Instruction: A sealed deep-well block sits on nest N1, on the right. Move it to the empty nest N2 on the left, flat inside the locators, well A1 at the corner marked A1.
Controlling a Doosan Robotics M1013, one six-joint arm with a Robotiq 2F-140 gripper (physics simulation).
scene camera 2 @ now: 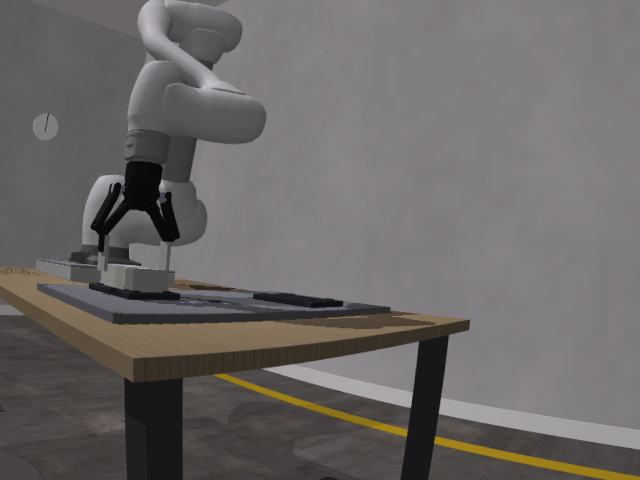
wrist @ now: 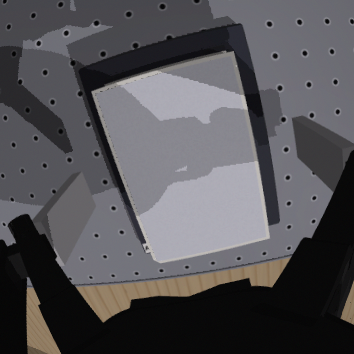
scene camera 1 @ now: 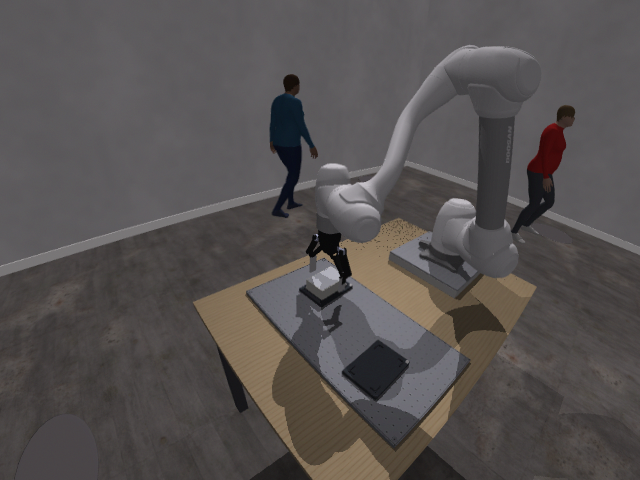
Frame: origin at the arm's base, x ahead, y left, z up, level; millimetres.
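Where they show: gripper, fingertip midpoint: [wrist: 189,163] [scene camera 1: 326,280]; arm's base, link origin: [scene camera 1: 443,256].
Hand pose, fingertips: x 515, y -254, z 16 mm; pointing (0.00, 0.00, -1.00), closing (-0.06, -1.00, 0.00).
Things, the pixels of their top centre, and the offset from my fingertips. "pt": a spot on its surface instead. Level surfaces: height alone.
- white sealed block, top centre: [wrist: 189,171] [scene camera 2: 134,266] [scene camera 1: 326,277] 1 mm back, 1 mm left, 11 mm up
- dark nest N1, top centre: [wrist: 188,151] [scene camera 2: 132,286] [scene camera 1: 326,286] 1 mm back, 0 mm left, 28 mm down
- small label, surface spot: [wrist: 148,248] pt 47 mm back, 45 mm left, 11 mm up
- Dark nest N2, top centre: [scene camera 2: 298,296] [scene camera 1: 377,365] 159 mm ahead, 337 mm left, 28 mm down
- wooden table, surface height: 56 mm down
The white sealed block [scene camera 1: 324,280] [scene camera 2: 147,280] [wrist: 185,150] sits on dark nest N1 [scene camera 1: 321,301] [scene camera 2: 161,296] [wrist: 162,54]. In the wrist view a small label [wrist: 147,248], partly legible as an A, shows at the nest's lower left corner, beside the block's cut corner. My gripper [scene camera 1: 328,271] [scene camera 2: 134,265] [wrist: 189,163] is open and points down over the block. Its fingertips stand wide on either side, with gaps to the block in the wrist view. Dark nest N2 [scene camera 1: 376,367] [scene camera 2: 297,299] is empty, with corner locators and a pale dot at one corner.
Both nests sit on a grey perforated plate [scene camera 1: 273,300] [scene camera 2: 116,316] [wrist: 315,86] on the wooden table [scene camera 1: 227,320] [scene camera 2: 206,343]. The arm's base stands on a grey block [scene camera 1: 413,266] behind the plate. Two people [scene camera 1: 287,124] [scene camera 1: 549,149] are on the floor beyond the table.
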